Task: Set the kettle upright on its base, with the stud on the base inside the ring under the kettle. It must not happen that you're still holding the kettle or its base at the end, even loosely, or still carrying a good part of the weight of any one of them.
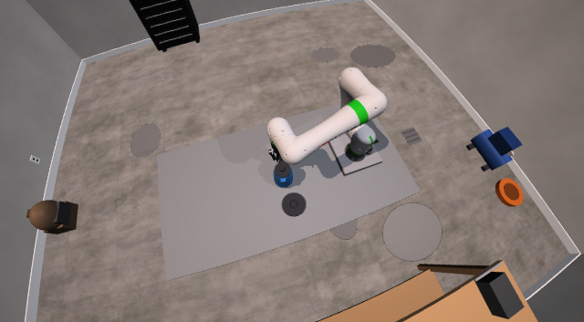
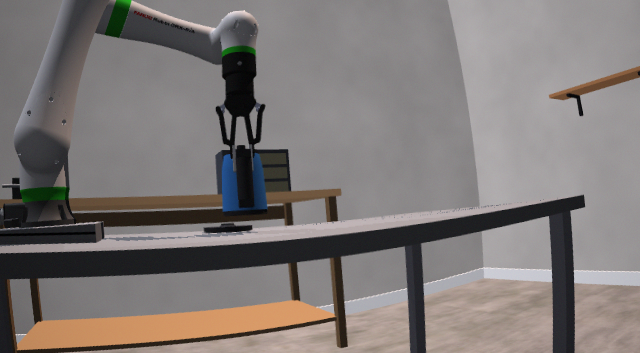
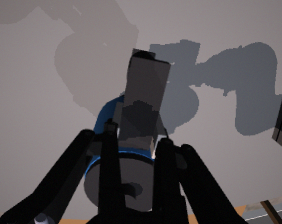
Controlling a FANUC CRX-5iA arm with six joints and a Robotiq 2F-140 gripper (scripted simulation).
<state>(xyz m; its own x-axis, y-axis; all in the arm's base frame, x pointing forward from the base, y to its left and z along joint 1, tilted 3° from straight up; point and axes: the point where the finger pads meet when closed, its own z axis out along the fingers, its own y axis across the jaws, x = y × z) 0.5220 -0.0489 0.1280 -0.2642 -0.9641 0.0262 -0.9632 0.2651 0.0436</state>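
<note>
The blue kettle lies 5 cm below my hand, 3 cm to the left of it and 1 cm ahead of it. From my hand the other things lie so: round black base 23 cm to the left, 18 cm below, 1 cm ahead.
</note>
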